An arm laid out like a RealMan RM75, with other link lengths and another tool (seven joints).
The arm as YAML. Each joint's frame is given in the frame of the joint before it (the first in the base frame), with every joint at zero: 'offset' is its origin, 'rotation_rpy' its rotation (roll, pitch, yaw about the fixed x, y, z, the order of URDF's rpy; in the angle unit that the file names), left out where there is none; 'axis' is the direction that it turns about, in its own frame. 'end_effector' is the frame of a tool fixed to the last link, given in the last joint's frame.
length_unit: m
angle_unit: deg
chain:
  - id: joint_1
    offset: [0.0, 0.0, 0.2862]
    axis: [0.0, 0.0, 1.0]
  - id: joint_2
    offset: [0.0, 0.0, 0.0]
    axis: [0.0, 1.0, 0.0]
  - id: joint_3
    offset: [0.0, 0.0, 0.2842]
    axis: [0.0, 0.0, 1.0]
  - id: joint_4
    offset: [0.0, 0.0, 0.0]
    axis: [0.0, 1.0, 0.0]
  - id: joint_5
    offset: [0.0, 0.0, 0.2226]
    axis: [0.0, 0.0, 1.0]
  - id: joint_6
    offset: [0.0, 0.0, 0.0]
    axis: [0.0, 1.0, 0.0]
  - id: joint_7
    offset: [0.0, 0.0, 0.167]
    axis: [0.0, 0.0, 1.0]
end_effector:
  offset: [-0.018, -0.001, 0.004]
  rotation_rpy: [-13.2, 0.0, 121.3]
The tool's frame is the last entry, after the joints.
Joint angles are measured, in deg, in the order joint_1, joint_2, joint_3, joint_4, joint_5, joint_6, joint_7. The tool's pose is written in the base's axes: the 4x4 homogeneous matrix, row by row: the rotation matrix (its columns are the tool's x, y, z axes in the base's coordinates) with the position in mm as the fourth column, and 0 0 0 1 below. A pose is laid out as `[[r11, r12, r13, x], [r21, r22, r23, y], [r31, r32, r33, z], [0, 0, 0, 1]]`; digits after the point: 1 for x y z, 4 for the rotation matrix.
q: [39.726, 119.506, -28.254, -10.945, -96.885, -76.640, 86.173]
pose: [[-0.8064, 0.3316, -0.4897, 239.9], [-0.2126, 0.6102, 0.7632, 420.4], [0.5519, 0.7195, -0.4216, -13.0], [0, 0, 0, 1]]
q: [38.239, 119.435, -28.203, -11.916, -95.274, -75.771, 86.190]
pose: [[-0.8145, 0.3562, -0.4580, 252.4], [-0.1986, 0.5704, 0.7970, 420.4], [0.5451, 0.7401, -0.3939, -5.0], [0, 0, 0, 1]]
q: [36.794, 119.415, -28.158, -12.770, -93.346, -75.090, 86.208]
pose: [[-0.8181, 0.3838, -0.4283, 264.0], [-0.1857, 0.5285, 0.8284, 419.8], [0.5443, 0.7572, -0.3611, 3.1], [0, 0, 0, 1]]
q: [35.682, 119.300, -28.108, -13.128, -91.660, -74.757, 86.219]
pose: [[-0.8176, 0.4084, -0.4059, 273.1], [-0.1751, 0.4952, 0.8509, 418.5], [0.5486, 0.7668, -0.3334, 9.8], [0, 0, 0, 1]]
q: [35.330, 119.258, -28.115, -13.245, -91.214, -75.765, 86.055]
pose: [[-0.8104, 0.4118, -0.4167, 273.1], [-0.1861, 0.4936, 0.8496, 416.3], [0.5556, 0.7660, -0.3233, 12.3], [0, 0, 0, 1]]
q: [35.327, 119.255, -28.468, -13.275, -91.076, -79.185, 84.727]
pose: [[-0.7896, 0.3889, -0.4747, 263.7], [-0.2398, 0.5165, 0.8220, 410.9], [0.5648, 0.7629, -0.3146, 13.9], [0, 0, 0, 1]]
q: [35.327, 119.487, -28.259, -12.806, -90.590, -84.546, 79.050]
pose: [[-0.7553, 0.3262, -0.5685, 249.1], [-0.3590, 0.5198, 0.7752, 400.3], [0.5483, 0.7896, -0.2755, 16.5], [0, 0, 0, 1]]
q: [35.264, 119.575, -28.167, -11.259, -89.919, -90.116, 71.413]
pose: [[-0.7062, 0.2587, -0.6591, 236.2], [-0.4871, 0.4979, 0.7175, 386.2], [0.5138, 0.8277, -0.2256, 18.0], [0, 0, 0, 1]]
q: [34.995, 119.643, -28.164, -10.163, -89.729, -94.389, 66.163]
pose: [[-0.6599, 0.2189, -0.7188, 228.7], [-0.5713, 0.4752, 0.6692, 373.7], [0.4880, 0.8522, -0.1885, 19.4], [0, 0, 0, 1]]
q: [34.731, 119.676, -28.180, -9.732, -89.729, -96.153, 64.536]
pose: [[-0.6400, 0.2105, -0.7390, 226.8], [-0.5973, 0.4688, 0.6508, 367.8], [0.4834, 0.8579, -0.1743, 19.9], [0, 0, 0, 1]]
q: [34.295, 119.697, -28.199, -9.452, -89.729, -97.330, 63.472]
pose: [[-0.6291, 0.2076, -0.7491, 227.3], [-0.6113, 0.4632, 0.6417, 362.9], [0.4802, 0.8616, -0.1645, 20.4], [0, 0, 0, 1]]
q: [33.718, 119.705, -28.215, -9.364, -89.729, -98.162, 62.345]
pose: [[-0.6244, 0.2025, -0.7544, 229.2], [-0.6232, 0.4531, 0.6374, 358.4], [0.4709, 0.8682, -0.1567, 21.1], [0, 0, 0, 1]]
